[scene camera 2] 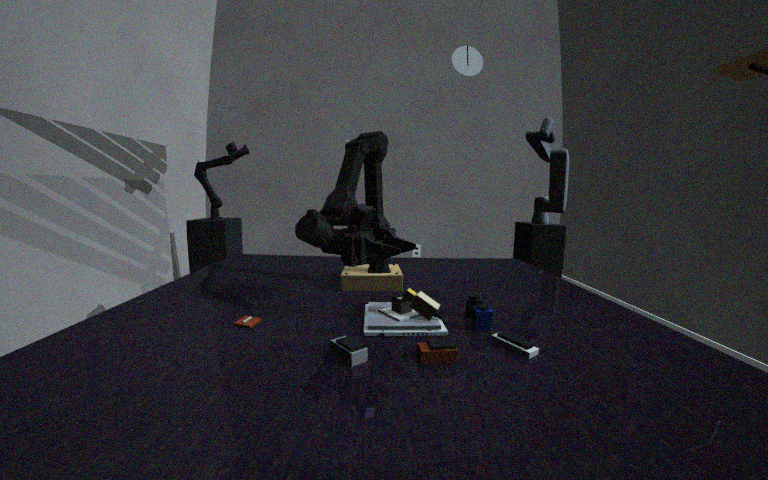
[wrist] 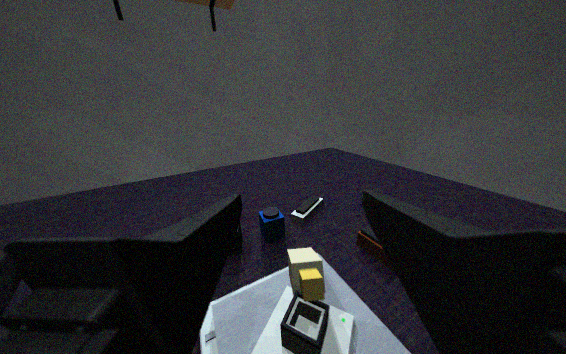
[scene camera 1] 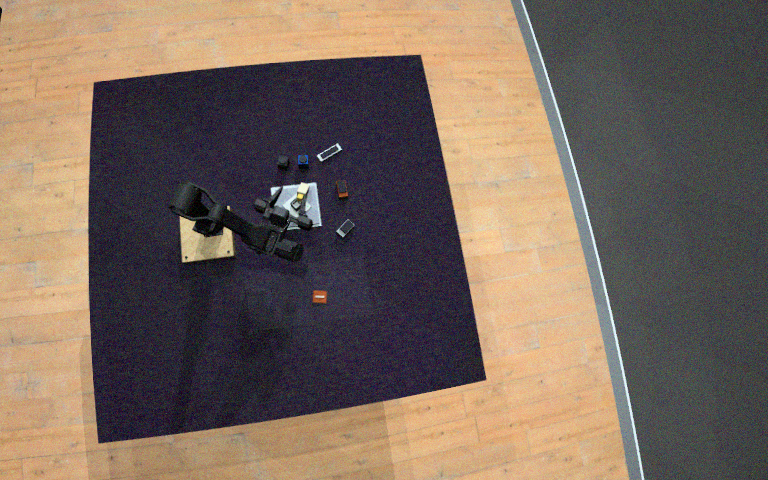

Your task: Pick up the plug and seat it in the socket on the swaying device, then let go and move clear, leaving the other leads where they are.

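Note:
The plug, a cream block (scene camera 1: 303,187) (scene camera 2: 429,301) (wrist: 305,257) with a yellow tip (scene camera 1: 300,195) (scene camera 2: 411,291) (wrist: 312,285), lies tipped over on the pale device (scene camera 1: 315,195) (scene camera 2: 404,329) (wrist: 232,320), beside the socket and out of it. The yellow tip points toward the socket's rim. The socket, a dark square box (scene camera 1: 295,203) (scene camera 2: 401,305) (wrist: 304,322), shows an empty opening in the wrist view; it stands on a tilted white plate. My gripper (scene camera 1: 291,193) (scene camera 2: 411,247) (wrist: 301,198) is open and empty, above the device. Contact between yellow tip and socket is unclear.
A black block (scene camera 1: 283,161) (scene camera 2: 471,305) and a blue block (scene camera 1: 303,160) (scene camera 2: 483,319) (wrist: 272,229) stand behind the plug. A white piece (scene camera 1: 329,152), a brown-orange piece (scene camera 1: 342,193) (scene camera 2: 436,354) and a grey piece (scene camera 1: 345,228) (scene camera 2: 355,356) lie around the device; an orange tile (scene camera 1: 320,300) lies farther off.

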